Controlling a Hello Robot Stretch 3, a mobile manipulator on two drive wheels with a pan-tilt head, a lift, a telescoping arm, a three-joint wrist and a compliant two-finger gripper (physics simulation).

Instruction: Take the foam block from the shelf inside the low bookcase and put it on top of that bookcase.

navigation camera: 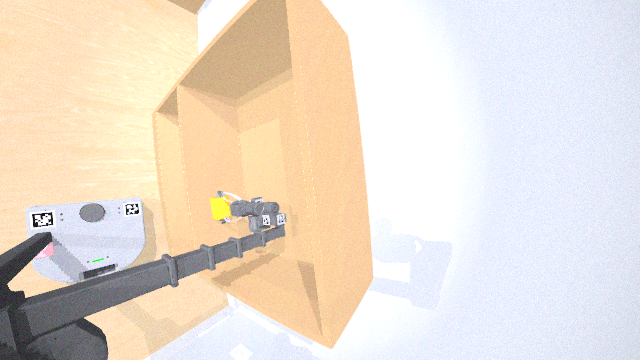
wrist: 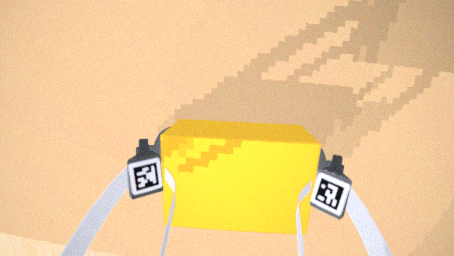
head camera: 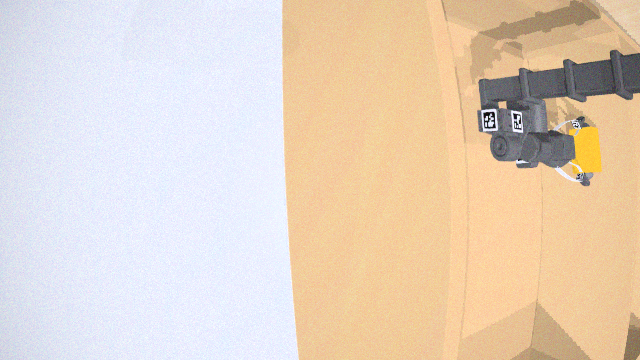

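Pixels of known places: gripper, between the fingertips: (navigation camera: 219,206) (head camera: 587,151); robot's base, origin of its link: (navigation camera: 93,211).
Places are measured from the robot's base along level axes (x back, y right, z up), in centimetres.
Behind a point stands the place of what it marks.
The yellow foam block (head camera: 592,150) @(x 2.2, y 36.5, z 50.1 cm) (navigation camera: 218,209) @(x 2.7, y 37.1, z 50.1 cm) (wrist: 240,192) is inside the upper compartment of the low bookcase (head camera: 370,175) @(x -1.4, y 38.0, z 106.0 cm) (navigation camera: 332,160) @(x -9.8, y 35.1, z 106.0 cm), over the shelf (head camera: 585,240) @(x -16.9, y 39.8, z 45.3 cm) (navigation camera: 207,145) @(x -24.7, y 36.5, z 45.3 cm) (wrist: 75,75). My gripper (head camera: 584,151) @(x 2.1, y 39.8, z 45.3 cm) (navigation camera: 221,207) @(x 2.1, y 39.8, z 45.3 cm) (wrist: 238,151) @(x 2.1, y 39.8, z 45.3 cm) is shut on the block, with one fingertip against each short side. In the wrist view the fingertips are partly hidden behind the block's edges. Whether the block's underside touches the shelf is hard to tell. The bookcase's top board shows in the head and navigation views.
My telescoping arm (head camera: 595,77) @(x 10.2, y 22.9, z 80.5 cm) (navigation camera: 190,260) @(x 9.1, y 15.0, z 80.8 cm) reaches through the bookcase's open front, beneath its top board. The compartment's side wall (navigation camera: 260,275) @(x 26.8, y 40.0, z 70.1 cm) is close to the arm. My base (navigation camera: 115,235) @(x 10.4, y 6.3, z 16.1 cm) stands on the wooden floor in front. A pale wall (head camera: 140,175) @(x -0.8, y 57.2, z 124.9 cm) is behind the bookcase.
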